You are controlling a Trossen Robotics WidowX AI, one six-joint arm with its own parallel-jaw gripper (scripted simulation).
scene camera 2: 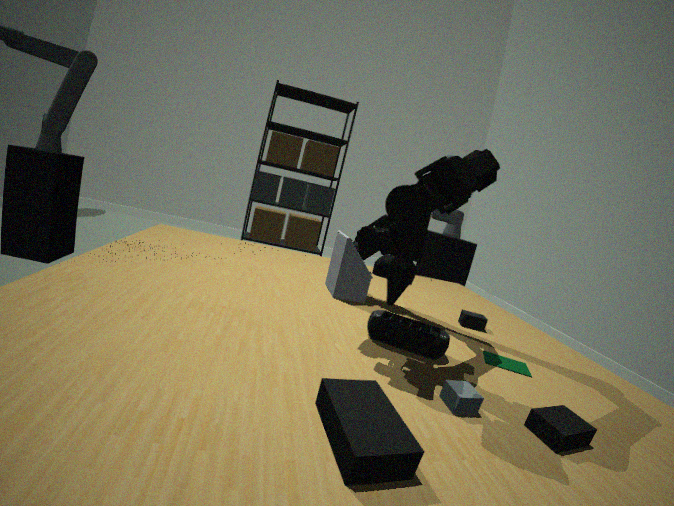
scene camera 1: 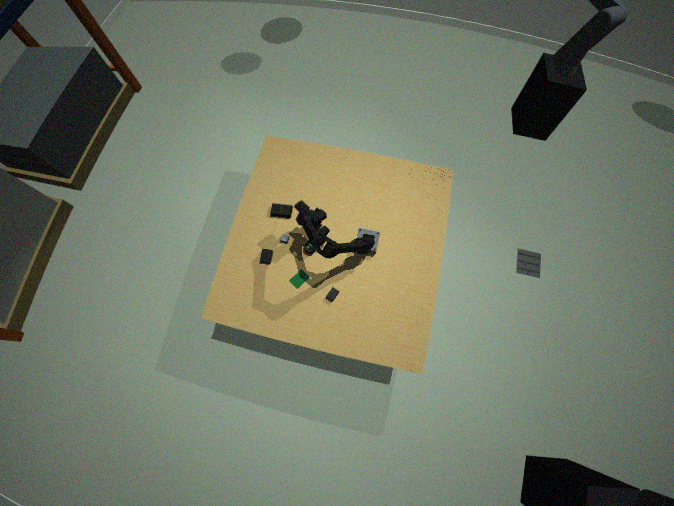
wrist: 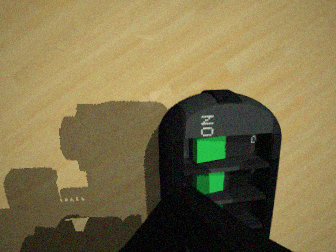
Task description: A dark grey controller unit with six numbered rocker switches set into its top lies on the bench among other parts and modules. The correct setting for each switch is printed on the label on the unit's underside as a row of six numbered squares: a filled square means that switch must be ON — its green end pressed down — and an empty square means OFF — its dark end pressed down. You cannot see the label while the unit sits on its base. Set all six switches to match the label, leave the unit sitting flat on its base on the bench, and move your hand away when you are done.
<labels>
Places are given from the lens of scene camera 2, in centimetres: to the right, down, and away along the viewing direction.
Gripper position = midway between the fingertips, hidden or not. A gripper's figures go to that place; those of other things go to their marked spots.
my gripper (scene camera 2: 389, 304): 10, 9, 59
large dark box (scene camera 2: 371, 444): 3, 17, 28
</labels>
